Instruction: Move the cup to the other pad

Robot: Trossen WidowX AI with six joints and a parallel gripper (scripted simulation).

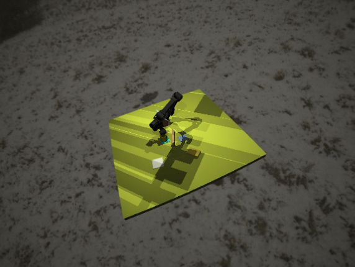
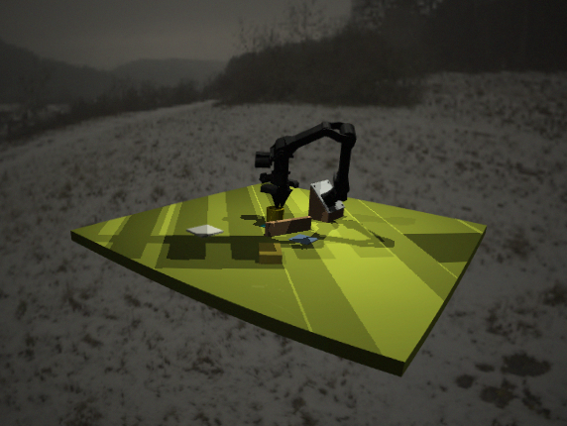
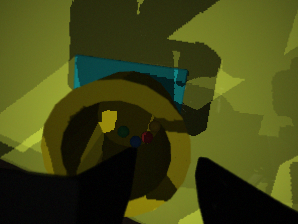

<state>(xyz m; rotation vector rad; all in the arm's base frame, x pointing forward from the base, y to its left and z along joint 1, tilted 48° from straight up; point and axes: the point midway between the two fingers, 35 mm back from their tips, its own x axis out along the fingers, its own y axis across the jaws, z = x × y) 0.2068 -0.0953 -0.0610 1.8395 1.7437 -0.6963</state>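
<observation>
The yellow cup lies 30 mm below my gripper tip and 20 mm ahead of it. Also, from my gripper tip: cyan pad 80 mm below, 30 mm ahead; then green marble 50 mm below, 30 mm ahead, 10 mm to the left; then dark blue marble 50 mm below, 20 mm to the left, 20 mm ahead.
</observation>
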